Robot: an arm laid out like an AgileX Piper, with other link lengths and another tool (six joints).
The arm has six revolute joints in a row. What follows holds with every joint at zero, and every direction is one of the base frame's. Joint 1 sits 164.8 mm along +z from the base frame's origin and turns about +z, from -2.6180 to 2.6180 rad. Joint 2 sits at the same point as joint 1 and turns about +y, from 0.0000 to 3.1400 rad. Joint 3 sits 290.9 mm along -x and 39.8 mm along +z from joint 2 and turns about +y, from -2.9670 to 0.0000 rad. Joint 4 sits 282.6 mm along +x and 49.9 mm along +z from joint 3 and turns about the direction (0.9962, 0, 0.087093), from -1.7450 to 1.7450 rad. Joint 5 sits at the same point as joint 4 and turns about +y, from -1.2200 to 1.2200 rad. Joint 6 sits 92.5 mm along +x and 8.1 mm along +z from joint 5 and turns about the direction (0.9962, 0, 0.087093), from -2.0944 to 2.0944 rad. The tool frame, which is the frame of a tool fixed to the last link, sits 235.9 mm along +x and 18.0 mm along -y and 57.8 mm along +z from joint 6; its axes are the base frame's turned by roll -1.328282, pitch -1.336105 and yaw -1.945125 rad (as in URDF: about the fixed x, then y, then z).
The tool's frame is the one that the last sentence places.
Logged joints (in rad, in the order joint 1, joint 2, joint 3, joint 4, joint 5, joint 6), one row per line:
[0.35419, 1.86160, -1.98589, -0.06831, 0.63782, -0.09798]
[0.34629, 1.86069, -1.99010, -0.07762, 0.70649, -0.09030]
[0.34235, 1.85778, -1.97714, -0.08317, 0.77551, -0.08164]
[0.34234, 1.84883, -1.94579, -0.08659, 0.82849, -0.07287]
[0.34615, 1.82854, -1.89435, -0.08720, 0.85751, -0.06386]
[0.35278, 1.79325, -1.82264, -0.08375, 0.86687, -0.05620]
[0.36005, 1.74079, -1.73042, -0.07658, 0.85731, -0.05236]
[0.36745, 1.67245, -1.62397, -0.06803, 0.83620, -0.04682]
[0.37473, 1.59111, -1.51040, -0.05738, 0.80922, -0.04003]
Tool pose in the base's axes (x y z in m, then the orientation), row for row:
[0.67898, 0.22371, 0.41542, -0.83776, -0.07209, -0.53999, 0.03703]
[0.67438, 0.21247, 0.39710, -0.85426, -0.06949, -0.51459, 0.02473]
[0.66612, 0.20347, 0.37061, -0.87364, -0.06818, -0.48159, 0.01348]
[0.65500, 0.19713, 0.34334, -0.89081, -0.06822, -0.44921, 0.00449]
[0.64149, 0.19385, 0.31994, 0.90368, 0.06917, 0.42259, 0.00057]
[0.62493, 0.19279, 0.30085, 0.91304, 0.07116, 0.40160, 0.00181]
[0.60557, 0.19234, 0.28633, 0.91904, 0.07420, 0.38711, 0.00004]
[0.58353, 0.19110, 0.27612, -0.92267, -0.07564, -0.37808, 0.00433]
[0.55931, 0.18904, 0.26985, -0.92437, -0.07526, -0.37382, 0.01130]
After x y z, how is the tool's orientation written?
As a quaternion, x y z w.
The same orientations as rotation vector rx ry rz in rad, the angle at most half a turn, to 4 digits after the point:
[-2.5716, -0.2213, -1.6576]
[-2.6423, -0.2149, -1.5917]
[-2.7213, -0.2124, -1.5001]
[-2.7906, -0.2137, -1.4072]
[2.8380, 0.2172, 1.3271]
[2.8651, 0.2233, 1.2602]
[2.8872, 0.2331, 1.2161]
[-2.8907, -0.2370, -1.1845]
[-2.8833, -0.2348, -1.1660]

